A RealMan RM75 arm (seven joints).
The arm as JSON. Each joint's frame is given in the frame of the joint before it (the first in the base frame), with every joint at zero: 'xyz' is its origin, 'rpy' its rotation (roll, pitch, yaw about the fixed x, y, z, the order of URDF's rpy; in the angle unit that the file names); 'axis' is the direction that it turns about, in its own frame. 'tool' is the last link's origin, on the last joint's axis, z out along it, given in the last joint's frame.
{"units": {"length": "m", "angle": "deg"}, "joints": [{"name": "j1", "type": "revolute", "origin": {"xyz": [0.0, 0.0, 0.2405], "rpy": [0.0, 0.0, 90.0]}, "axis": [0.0, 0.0, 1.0]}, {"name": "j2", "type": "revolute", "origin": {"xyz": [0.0, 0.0, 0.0], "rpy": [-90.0, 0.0, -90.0]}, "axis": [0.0, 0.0, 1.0]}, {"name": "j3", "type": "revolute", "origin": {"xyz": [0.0, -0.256, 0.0], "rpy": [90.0, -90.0, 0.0]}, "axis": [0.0, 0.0, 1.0]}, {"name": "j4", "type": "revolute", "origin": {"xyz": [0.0, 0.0, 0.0], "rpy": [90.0, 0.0, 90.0]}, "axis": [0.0, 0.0, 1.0]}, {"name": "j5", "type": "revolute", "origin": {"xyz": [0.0, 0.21, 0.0], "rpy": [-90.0, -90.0, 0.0]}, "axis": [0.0, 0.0, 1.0]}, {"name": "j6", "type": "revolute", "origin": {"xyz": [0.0, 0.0, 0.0], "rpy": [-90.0, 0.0, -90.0]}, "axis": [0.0, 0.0, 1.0]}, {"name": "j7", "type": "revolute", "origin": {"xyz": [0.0, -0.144, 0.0], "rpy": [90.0, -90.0, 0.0]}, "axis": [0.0, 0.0, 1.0]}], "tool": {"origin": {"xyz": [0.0, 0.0, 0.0], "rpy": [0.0, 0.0, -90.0]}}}
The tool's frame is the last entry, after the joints.
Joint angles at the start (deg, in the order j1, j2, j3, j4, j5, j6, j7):
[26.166 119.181 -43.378 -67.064 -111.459 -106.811 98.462]
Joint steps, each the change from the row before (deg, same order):
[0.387 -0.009 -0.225 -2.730 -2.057 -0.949 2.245]
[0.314 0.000 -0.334 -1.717 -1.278 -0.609 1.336]
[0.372 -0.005 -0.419 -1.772 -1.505 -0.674 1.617]
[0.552 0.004 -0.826 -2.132 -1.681 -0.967 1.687]
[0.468 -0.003 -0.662 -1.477 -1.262 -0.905 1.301]
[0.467 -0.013 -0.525 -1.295 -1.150 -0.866 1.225]
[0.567 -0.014 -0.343 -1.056 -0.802 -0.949 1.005]
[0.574 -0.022 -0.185 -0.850 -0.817 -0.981 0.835]
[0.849 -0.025 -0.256 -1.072 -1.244 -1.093 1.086]
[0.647 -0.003 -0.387 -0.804 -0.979 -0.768 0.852]
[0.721 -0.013 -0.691 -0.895 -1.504 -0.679 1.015]
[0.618 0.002 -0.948 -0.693 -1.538 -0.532 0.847]
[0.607 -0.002 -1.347 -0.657 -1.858 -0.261 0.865]
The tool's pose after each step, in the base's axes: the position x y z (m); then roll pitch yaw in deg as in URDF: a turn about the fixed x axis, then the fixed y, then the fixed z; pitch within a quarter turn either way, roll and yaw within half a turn. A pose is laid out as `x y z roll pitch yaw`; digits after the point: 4 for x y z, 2 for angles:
0.2074 0.3110 0.0736 -174.93 23.67 -18.24
0.2045 0.3111 0.0753 -174.89 21.84 -18.27
0.2017 0.3111 0.0769 -174.93 19.77 -18.59
0.1969 0.3109 0.0779 -175.11 17.15 -18.48
0.1933 0.3104 0.0784 -175.45 15.15 -18.49
0.1900 0.3099 0.0790 -175.72 13.38 -18.58
0.1862 0.3096 0.0798 -176.09 12.03 -18.45
0.1831 0.3092 0.0806 -176.46 10.77 -18.39
0.1790 0.3095 0.0817 -176.70 9.05 -18.32
0.1757 0.3096 0.0819 -176.90 7.62 -18.25
0.1726 0.3102 0.0816 -176.94 5.59 -18.34
0.1702 0.3105 0.0803 -177.02 3.47 -18.42
0.1680 0.3114 0.0781 -176.91 0.94 -18.52

